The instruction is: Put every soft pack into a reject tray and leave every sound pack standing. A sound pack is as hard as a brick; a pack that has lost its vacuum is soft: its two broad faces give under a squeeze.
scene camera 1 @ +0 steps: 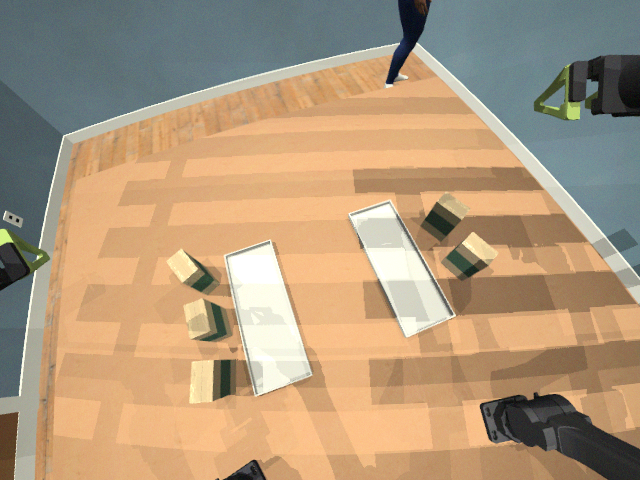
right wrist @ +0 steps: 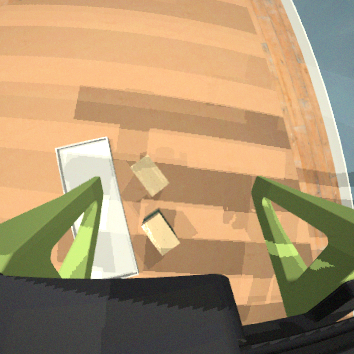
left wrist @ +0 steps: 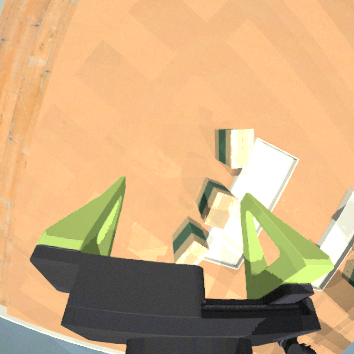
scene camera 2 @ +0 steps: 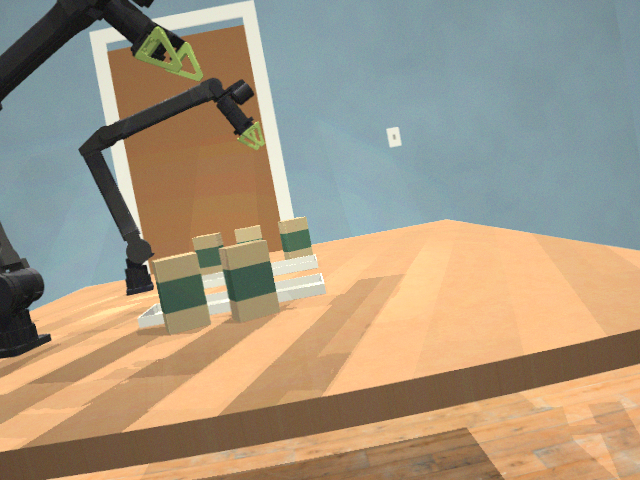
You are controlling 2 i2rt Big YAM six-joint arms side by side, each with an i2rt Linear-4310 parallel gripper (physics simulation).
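Frame: origin at the left arm's base, x ahead, y left, z up, level; centimetres.
Where they show: left gripper, fingertip midpoint: (scene camera 1: 20,272) (left wrist: 185,189) (scene camera 2: 260,147); right gripper, fingertip midpoint: (scene camera 1: 560,104) (right wrist: 180,184) (scene camera 2: 191,74); left arm's base, origin of the base link: (scene camera 2: 140,290); right arm's base, origin of the base link: (scene camera 1: 506,417) (scene camera 2: 20,349).
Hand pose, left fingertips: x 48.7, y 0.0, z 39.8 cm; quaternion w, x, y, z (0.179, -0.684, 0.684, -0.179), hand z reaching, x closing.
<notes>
Each offset is from my left fingertips to the top centre of the thing. "spot": to the spot under its first point. Level surfaces: height alone.
Five tan packs with green bands stand upright. Three packs, top @(spot: dx -0.2, dy -16.3, dz -25.8 cm) (scene camera 1: 192,270) (scene camera 2: 296,238) (left wrist: 235,148), middle (scene camera 1: 206,320) (scene camera 2: 248,233) (left wrist: 217,202) and bottom @(spot: dx -25.8, dy -10.4, dz -25.8 cm) (scene camera 1: 212,381) (scene camera 2: 208,253) (left wrist: 190,241), are beside the left tray @(dx -15.2, dy -25.3, dz -37.6 cm) (scene camera 1: 268,315) (left wrist: 270,172) in scene camera 1. Two packs, upper @(dx -23.7, dy -82.9, dz -25.8 cm) (scene camera 1: 444,217) (scene camera 2: 249,280) (right wrist: 150,175) and lower @(dx -36.6, dy -79.0, dz -25.8 cm) (scene camera 1: 469,256) (scene camera 2: 181,292) (right wrist: 161,232), are beside the right tray @(dx -25.2, dy -65.0, dz -37.6 cm) (scene camera 1: 403,268) (right wrist: 82,160). Both trays are empty. My left gripper (scene camera 1: 43,255) (scene camera 2: 260,145) (left wrist: 185,189) and right gripper (scene camera 1: 560,108) (scene camera 2: 189,75) (right wrist: 178,178) are open, empty and high. Softness cannot be seen.
The trays lie a gap apart on the wooden table @(dz -39.8 cm) (scene camera 1: 330,392) (scene camera 2: 465,310). The right arm's base (scene camera 1: 501,419) (scene camera 2: 20,341) is at the table's near side. A person (scene camera 1: 408,38) stands beyond the table's far edge in scene camera 1.
</notes>
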